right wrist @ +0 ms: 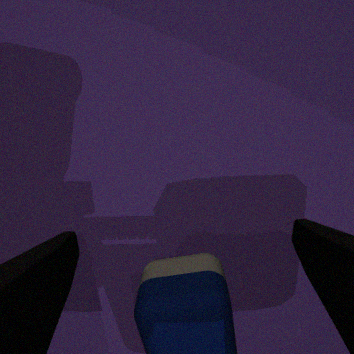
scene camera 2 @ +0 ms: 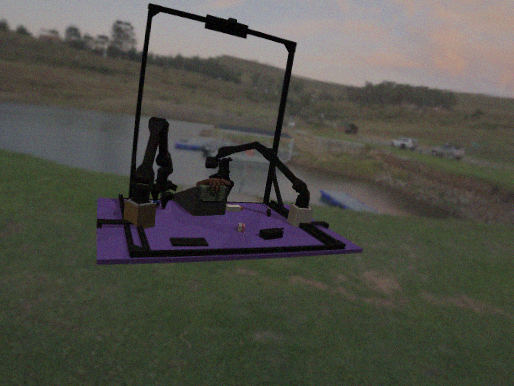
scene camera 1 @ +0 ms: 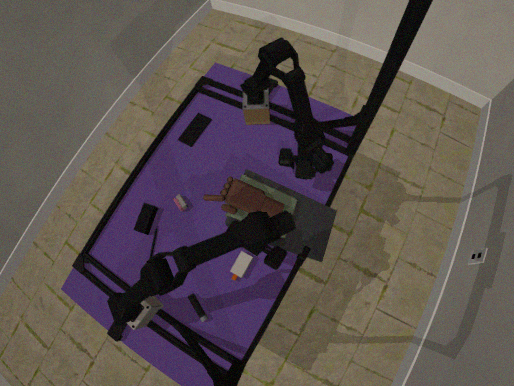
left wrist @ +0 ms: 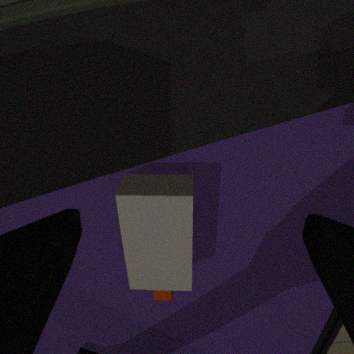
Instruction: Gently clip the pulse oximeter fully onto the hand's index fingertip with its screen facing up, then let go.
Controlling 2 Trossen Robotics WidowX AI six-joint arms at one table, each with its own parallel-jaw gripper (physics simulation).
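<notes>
A blue block with a whitish end, which looks like the pulse oximeter, lies on the purple table at the bottom of the right wrist view. My right gripper is open and empty above it, with the block low between the finger lines, apart from both fingers. The brown hand rests on a green pad on a dark wedge. Its index finger sticks out straight, bare, toward the left of scene camera 1. My left gripper is open and empty above a white box. Whether the screen faces up is unclear.
The white box has an orange tab and stands beside the dark wedge. A pink and white block, a black slab, a black box and a dark cylinder lie on the table.
</notes>
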